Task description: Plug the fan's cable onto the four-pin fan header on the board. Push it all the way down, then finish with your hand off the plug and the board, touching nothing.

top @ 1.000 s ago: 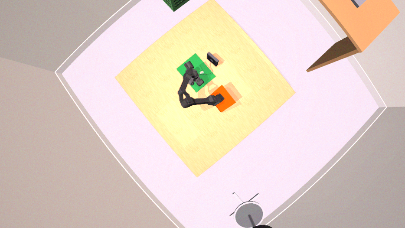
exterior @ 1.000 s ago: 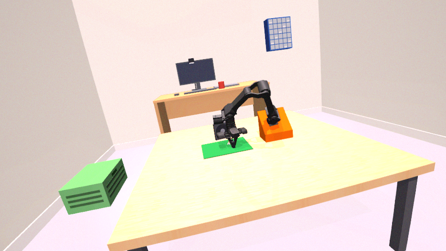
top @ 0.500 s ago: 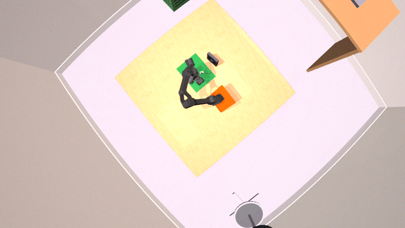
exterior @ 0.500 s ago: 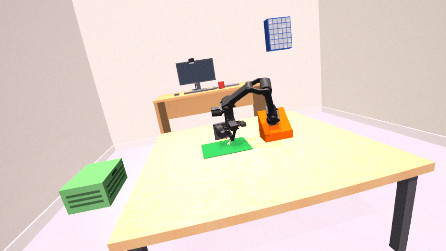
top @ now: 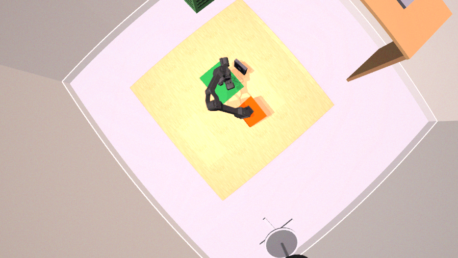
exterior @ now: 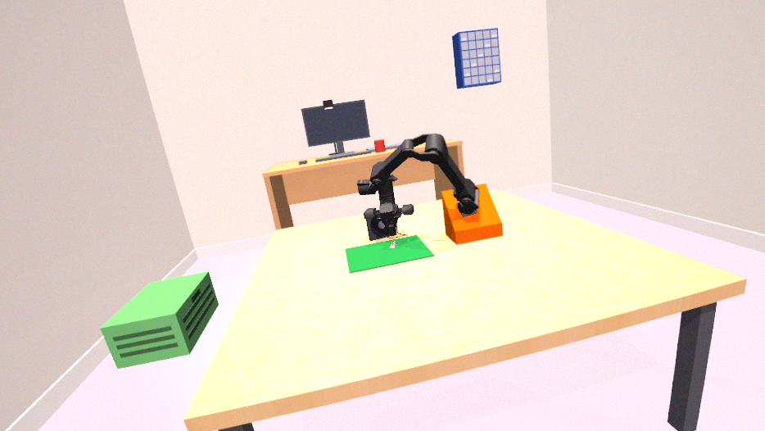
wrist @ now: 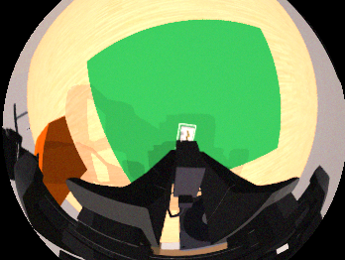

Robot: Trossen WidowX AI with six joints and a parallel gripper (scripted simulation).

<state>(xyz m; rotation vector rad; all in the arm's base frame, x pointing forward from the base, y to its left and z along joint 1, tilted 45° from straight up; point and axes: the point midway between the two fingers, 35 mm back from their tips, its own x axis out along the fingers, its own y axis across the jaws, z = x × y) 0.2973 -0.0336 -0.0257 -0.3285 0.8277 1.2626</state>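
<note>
Right now the white four-pin header is 6 cm below my gripper tip and 1 cm to the right of it. Round my gripper tip: green board (8 cm below, 4 cm ahead, 3 cm to the left); then dark fan plug (1 cm to the right, 1 cm above); then black fan (15 cm to the right, 1 cm ahead).
</note>
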